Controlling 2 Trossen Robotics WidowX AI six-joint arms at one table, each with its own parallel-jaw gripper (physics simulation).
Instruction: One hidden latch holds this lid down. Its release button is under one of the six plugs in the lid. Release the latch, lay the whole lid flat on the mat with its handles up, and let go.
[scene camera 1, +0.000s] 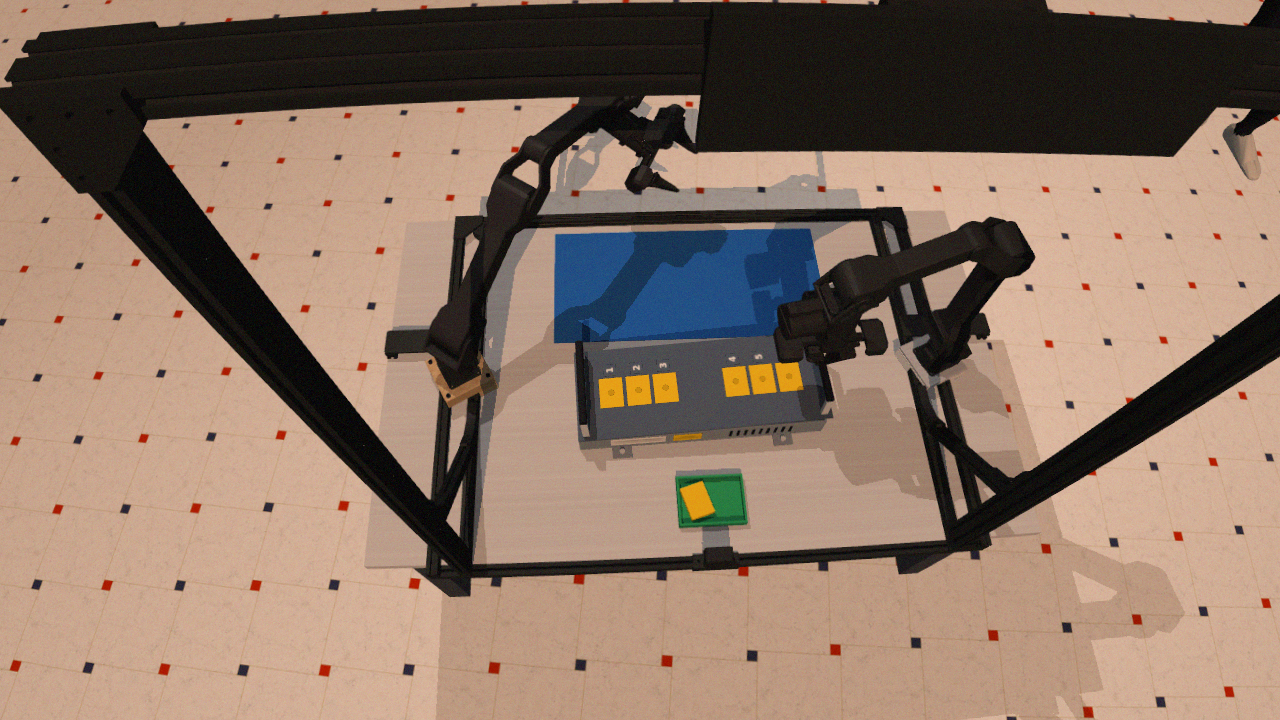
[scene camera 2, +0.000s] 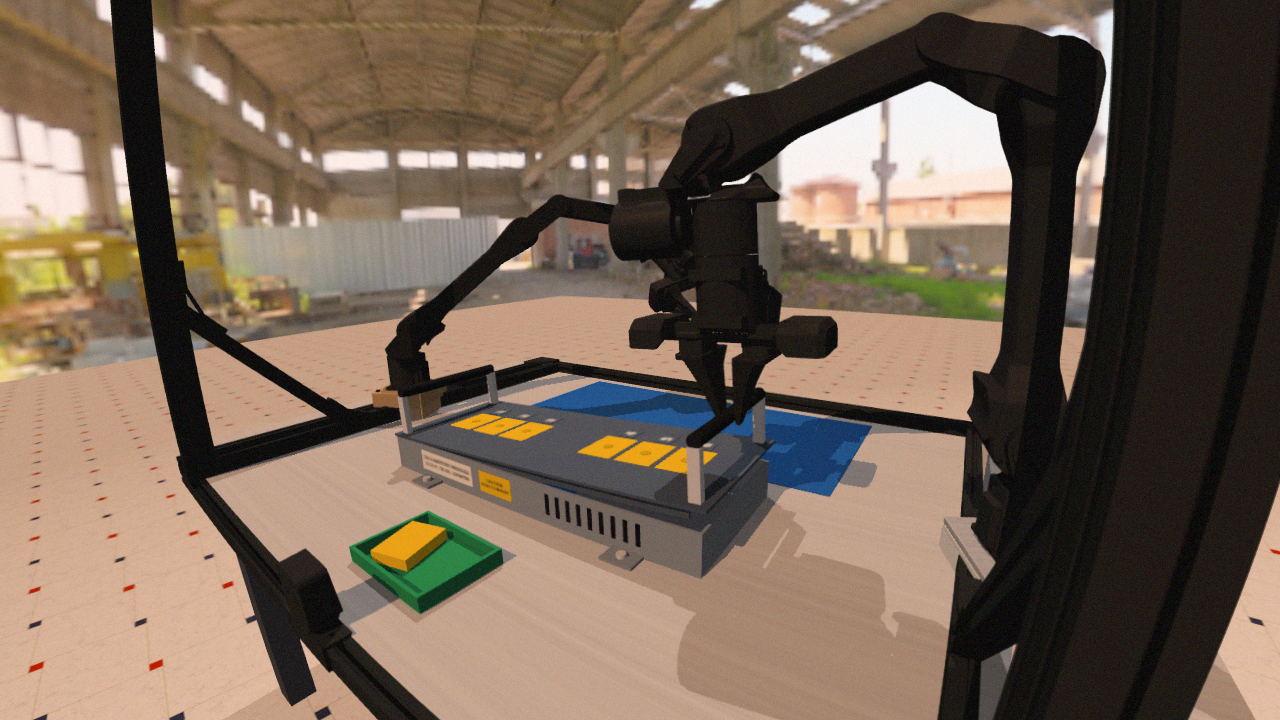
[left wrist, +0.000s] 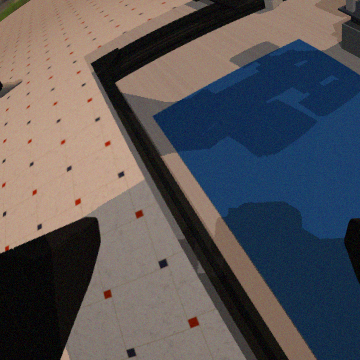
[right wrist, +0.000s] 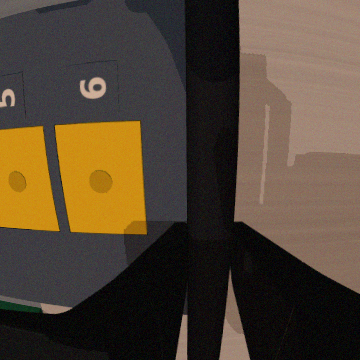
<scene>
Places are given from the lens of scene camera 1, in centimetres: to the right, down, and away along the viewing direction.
my left gripper (scene camera 1: 687, 172): 10, -37, 142
my right gripper (scene camera 1: 820, 362): 32, 0, 128
blue mat (scene camera 1: 627, 286): -3, -15, 148
green tray (scene camera 1: 726, 491): 16, 24, 128
The marked spots on the green tray and the blue mat are 47 cm apart.
</scene>
